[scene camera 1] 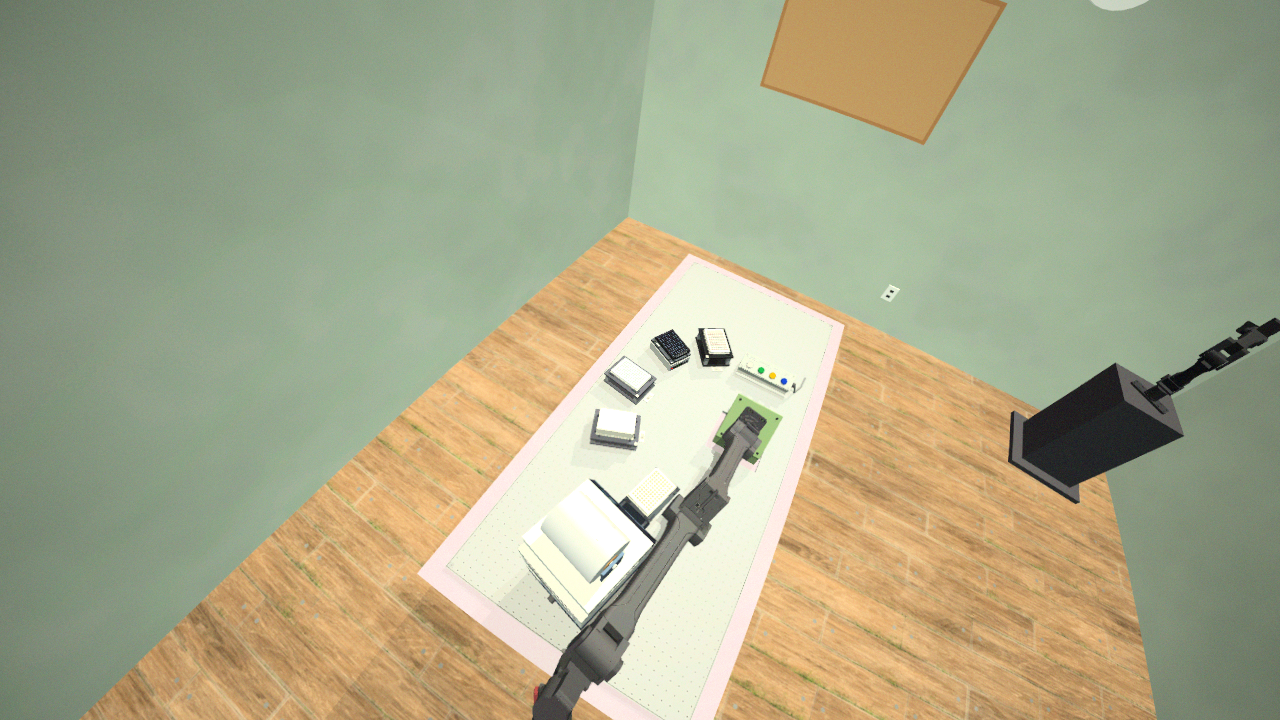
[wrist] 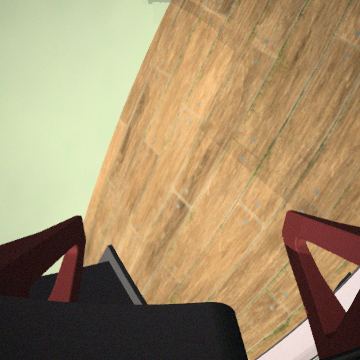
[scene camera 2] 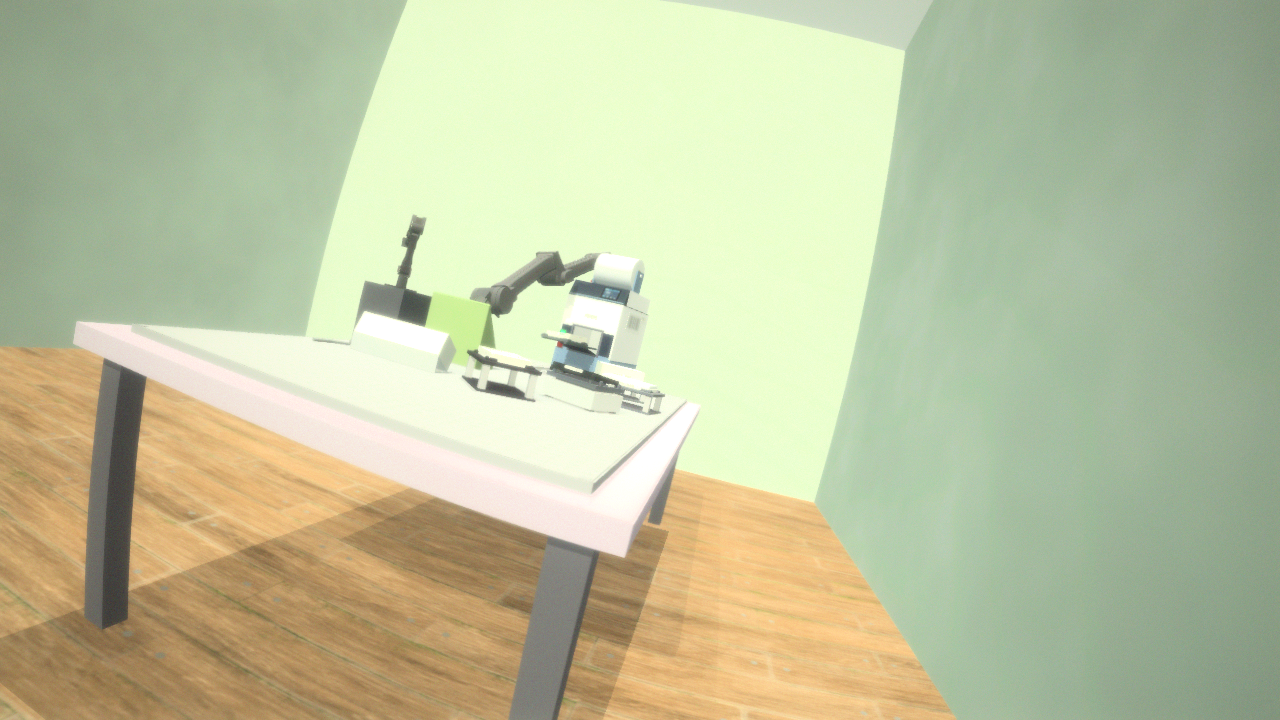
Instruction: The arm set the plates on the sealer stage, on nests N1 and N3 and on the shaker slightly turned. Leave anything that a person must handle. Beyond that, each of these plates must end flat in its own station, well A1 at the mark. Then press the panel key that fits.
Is my gripper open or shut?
Open.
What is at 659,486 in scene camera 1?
A cream plate.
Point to a perforated pale surface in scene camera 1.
678,634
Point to a white strip with coloured dots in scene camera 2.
At 423,348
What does my gripper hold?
Nothing.
